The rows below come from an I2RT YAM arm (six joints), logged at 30 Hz.
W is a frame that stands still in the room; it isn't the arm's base.
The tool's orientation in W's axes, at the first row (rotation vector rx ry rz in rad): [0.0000 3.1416 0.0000]
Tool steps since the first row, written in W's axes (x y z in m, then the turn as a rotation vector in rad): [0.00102 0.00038 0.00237 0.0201 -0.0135 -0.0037]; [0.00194 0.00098 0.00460 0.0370 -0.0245 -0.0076]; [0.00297 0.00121 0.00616 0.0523 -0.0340 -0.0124]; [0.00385 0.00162 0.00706 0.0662 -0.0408 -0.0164]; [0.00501 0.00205 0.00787 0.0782 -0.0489 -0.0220]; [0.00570 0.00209 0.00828 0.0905 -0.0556 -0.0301]
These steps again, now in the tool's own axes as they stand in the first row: [-0.00102 0.00038 -0.00237 -0.0201 -0.0135 0.0037]; [-0.00194 0.00098 -0.00460 -0.0370 -0.0245 0.0076]; [-0.00297 0.00121 -0.00616 -0.0523 -0.0340 0.0124]; [-0.00385 0.00162 -0.00706 -0.0662 -0.0408 0.0164]; [-0.00501 0.00205 -0.00787 -0.0782 -0.0489 0.0220]; [-0.00570 0.00209 -0.00828 -0.0905 -0.0556 0.0301]
